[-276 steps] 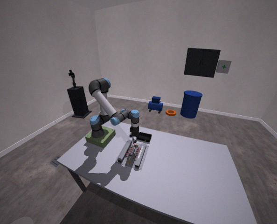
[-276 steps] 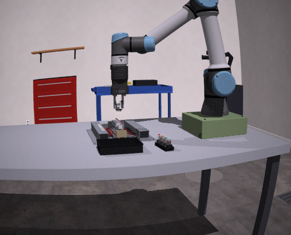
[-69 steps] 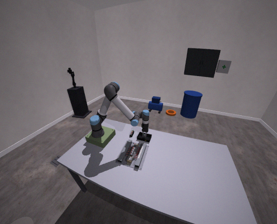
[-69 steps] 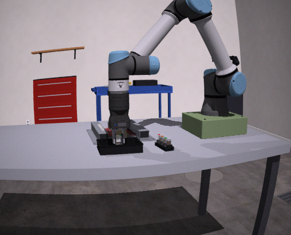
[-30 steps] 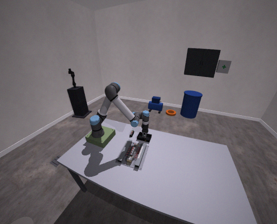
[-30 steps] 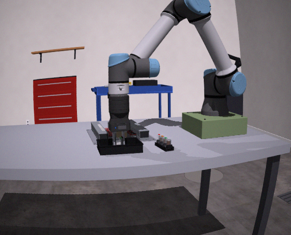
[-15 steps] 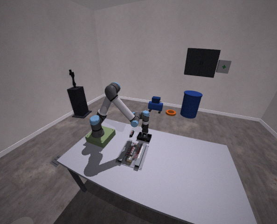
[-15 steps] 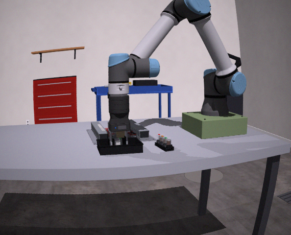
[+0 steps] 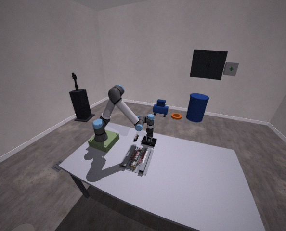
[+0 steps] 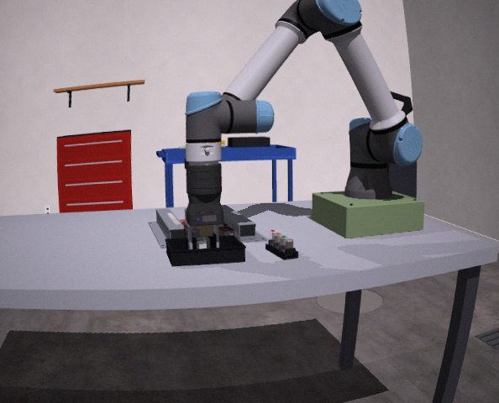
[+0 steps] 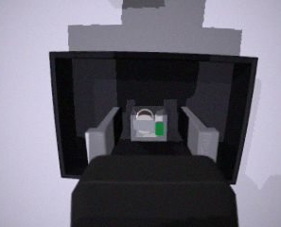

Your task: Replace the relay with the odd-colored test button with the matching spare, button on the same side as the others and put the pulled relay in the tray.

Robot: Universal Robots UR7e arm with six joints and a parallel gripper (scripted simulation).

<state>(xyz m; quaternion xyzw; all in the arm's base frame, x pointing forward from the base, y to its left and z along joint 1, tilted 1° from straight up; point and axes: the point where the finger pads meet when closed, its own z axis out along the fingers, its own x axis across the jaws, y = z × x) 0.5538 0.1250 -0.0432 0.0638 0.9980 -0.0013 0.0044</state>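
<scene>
Now: hand 20 mm above the black tray.
</scene>
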